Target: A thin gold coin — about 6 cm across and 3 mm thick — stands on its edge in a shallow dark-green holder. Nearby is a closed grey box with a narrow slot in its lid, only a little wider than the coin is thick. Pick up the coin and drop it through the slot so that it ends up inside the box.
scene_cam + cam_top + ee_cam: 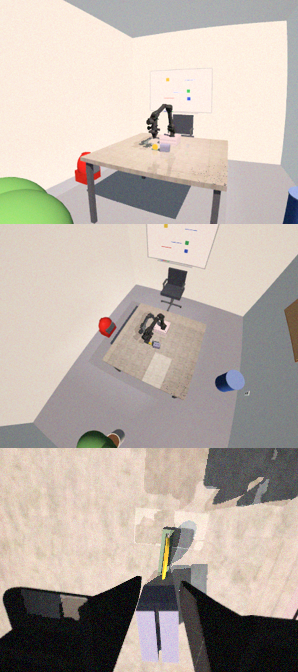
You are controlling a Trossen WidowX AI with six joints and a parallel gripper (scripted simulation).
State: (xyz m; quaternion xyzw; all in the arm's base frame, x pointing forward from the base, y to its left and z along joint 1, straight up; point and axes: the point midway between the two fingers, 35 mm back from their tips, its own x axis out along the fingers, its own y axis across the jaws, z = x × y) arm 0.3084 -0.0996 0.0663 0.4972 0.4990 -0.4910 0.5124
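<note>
Now: the gold coin 100 mm below my gripper tip, 10 mm to the left of it and 10 mm behind it.
</note>
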